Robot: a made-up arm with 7 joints. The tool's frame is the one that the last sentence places.
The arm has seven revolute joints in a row. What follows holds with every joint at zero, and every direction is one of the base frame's. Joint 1 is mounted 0.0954 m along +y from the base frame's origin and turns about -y. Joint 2 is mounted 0.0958 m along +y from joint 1 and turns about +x. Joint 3 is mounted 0.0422 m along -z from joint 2 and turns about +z. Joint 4 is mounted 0.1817 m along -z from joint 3 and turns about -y. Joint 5 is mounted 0.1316 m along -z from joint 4 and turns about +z. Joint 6 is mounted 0.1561 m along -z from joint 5 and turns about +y. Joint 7 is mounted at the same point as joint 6 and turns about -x. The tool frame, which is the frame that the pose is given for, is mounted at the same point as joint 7; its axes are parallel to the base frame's.
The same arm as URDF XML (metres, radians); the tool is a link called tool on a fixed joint. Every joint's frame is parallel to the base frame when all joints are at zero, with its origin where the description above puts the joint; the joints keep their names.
<robot name="arm">
<joint name="tool_joint" type="fixed"><parent link="link7"/><child link="tool"/><origin xyz="0 0 0"/></joint>
<joint name="joint 7" type="continuous"><parent link="link6"/><child link="link7"/><origin xyz="0 0 0"/><axis xyz="-1 0 0"/></joint>
<joint name="joint 6" type="continuous"><parent link="link5"/><child link="link6"/><origin xyz="0 0 -0.1561"/><axis xyz="0 1 0"/></joint>
<joint name="joint 5" type="continuous"><parent link="link4"/><child link="link5"/><origin xyz="0 0 -0.1316"/><axis xyz="0 0 1"/></joint>
<joint name="joint 4" type="continuous"><parent link="link3"/><child link="link4"/><origin xyz="0 0 -0.1817"/><axis xyz="0 -1 0"/></joint>
<joint name="joint 3" type="continuous"><parent link="link2"/><child link="link3"/><origin xyz="0 0 -0.0422"/><axis xyz="0 0 1"/></joint>
<joint name="joint 2" type="continuous"><parent link="link1"/><child link="link2"/><origin xyz="0 0.0958 0"/><axis xyz="1 0 0"/></joint>
<joint name="joint 1" type="continuous"><parent link="base"/><child link="link1"/><origin xyz="0 0.0954 0"/><axis xyz="0 -1 0"/></joint>
<link name="base"/>
<link name="link1"/>
<link name="link2"/>
<link name="link3"/>
<link name="link4"/>
<link name="link5"/>
<link name="link6"/>
<link name="link7"/>
<link name="tool"/>
</robot>

